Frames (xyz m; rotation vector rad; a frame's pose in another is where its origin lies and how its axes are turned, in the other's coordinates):
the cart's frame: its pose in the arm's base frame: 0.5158 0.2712 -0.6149 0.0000 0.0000 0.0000
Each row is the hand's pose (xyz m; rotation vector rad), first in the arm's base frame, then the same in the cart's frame.
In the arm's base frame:
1: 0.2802 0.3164 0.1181 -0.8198 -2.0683 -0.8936
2: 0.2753 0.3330 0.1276 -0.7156 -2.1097 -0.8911
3: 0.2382 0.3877 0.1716 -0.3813 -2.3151 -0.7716
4: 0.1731 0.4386 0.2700 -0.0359 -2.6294 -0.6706
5: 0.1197 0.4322 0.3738 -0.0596 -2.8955 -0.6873
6: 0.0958 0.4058 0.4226 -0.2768 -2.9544 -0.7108
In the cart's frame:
1: -0.2356 0.0452 0.7330 -0.8198 -2.0683 -0.8936
2: -0.2405 0.0618 0.7425 -0.7156 -2.1097 -0.8911
3: -0.2776 0.1165 0.7865 -0.3813 -2.3151 -0.7716
4: -0.3427 0.1674 0.8849 -0.0359 -2.6294 -0.6706
5: -0.3961 0.1610 0.9887 -0.0596 -2.8955 -0.6873
6: -0.4200 0.1346 1.0375 -0.2768 -2.9544 -0.7108

